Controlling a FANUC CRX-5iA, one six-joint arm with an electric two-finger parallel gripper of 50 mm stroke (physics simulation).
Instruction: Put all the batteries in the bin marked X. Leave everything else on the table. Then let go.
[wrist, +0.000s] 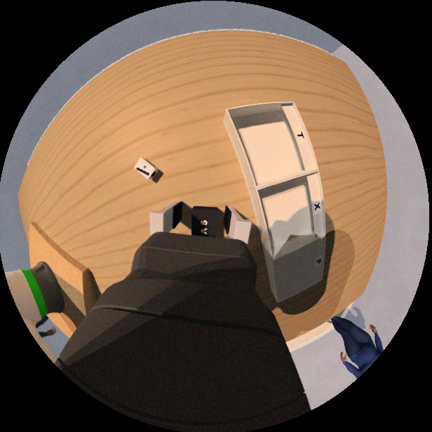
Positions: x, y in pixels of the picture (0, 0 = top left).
Labels:
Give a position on a black 9V battery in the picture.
At 203, 218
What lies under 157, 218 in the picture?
The gripper.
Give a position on a white three-part bin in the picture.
274, 152

